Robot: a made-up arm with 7 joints.
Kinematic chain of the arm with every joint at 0, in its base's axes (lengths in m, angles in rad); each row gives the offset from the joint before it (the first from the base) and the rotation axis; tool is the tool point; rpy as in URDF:
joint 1: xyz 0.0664 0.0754 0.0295 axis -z
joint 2: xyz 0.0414 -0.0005 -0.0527 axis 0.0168 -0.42 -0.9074
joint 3: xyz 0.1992 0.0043 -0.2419 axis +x
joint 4: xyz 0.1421 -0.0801 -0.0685 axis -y
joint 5: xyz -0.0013 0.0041 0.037 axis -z
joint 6: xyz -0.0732 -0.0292 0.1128 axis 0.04 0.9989 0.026
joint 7: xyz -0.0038 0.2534 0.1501 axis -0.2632 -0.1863 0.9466
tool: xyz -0.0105 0.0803 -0.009 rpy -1.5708 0 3.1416
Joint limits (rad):
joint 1: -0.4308..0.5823
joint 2: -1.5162..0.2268
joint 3: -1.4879..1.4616
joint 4: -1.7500..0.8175
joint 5: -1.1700..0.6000
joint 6: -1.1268..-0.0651
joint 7: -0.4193..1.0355
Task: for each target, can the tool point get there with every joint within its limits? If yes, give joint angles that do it. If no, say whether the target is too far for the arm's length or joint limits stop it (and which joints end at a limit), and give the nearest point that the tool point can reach.
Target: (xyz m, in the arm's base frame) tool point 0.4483 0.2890 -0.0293
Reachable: yes | joints -0.0397 -0.2040 0.5166 -0.3740 0.4049 -0.3661 0.8337
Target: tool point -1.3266 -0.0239 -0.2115
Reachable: no: too far | nearest point -0.4007 0.2013 -0.2984 | short by 0.957 m
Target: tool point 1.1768 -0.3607 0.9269
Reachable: no: too far | nearest point 0.6739 -0.1632 0.0761 | short by 1.008 m
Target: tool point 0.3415 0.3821 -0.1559
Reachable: yes | joints 0.3250 -0.7276 -0.4182 -1.1145 -0.3720 -1.0146 0.7260
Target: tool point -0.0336 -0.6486 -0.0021
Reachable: no: joint limits stop it (at a limit: joint 1, joint 2, joint 5, joint 7) | nearest point 0.1299 -0.4666 -0.0959 | short by 0.262 m
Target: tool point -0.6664 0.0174 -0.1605
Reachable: no: joint limits stop it (at a limit: joint 1, joint 2, joint 3, joint 7) | nearest point -0.3703 0.1407 -0.2369 | short by 0.330 m
